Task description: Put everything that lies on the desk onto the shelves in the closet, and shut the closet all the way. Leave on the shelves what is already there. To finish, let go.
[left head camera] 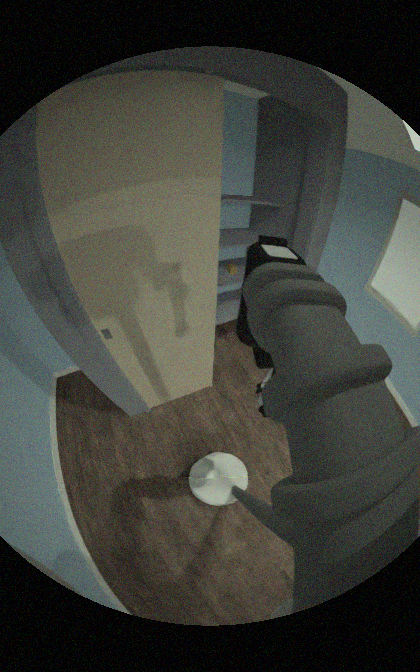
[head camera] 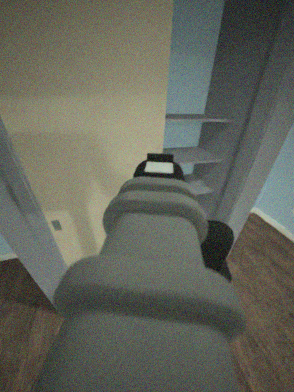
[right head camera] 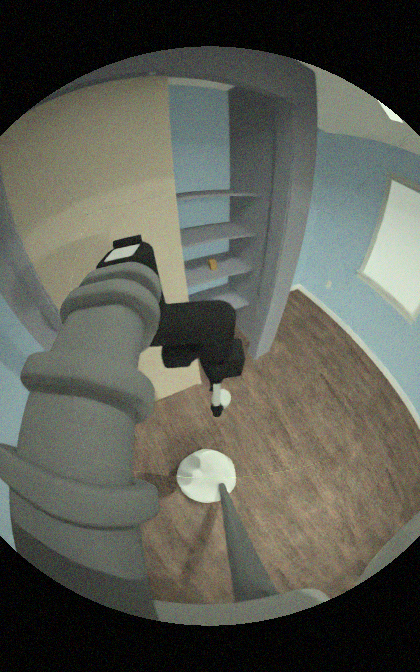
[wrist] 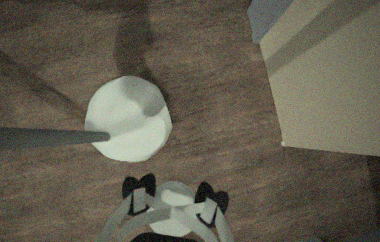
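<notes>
My gripper (right head camera: 217, 406) (wrist: 176, 191) is shut on a small white round thing (right head camera: 225, 398) (wrist: 172, 225), high above the floor. In the left head view the gripper is mostly hidden behind my arm. The tan closet door (head camera: 90, 60) (left head camera: 130, 150) (right head camera: 115, 140) (wrist: 330, 100) covers the left part of the opening and has a dark handle (head camera: 56, 225) (left head camera: 106, 333). The right part is open and shows grey shelves (head camera: 197, 119) (left head camera: 235, 235) (right head camera: 220, 231). An orange thing (left head camera: 232, 269) (right head camera: 212, 264) stands on one lower shelf. The desk does not show.
The closet's grey right frame post (right head camera: 290, 210) stands beside the shelves. A white disc (left head camera: 218, 465) (right head camera: 206, 460) (wrist: 127, 115) shows low down, with a grey rod reaching over it. A window (left head camera: 400, 265) (right head camera: 395, 250) is in the blue wall at right.
</notes>
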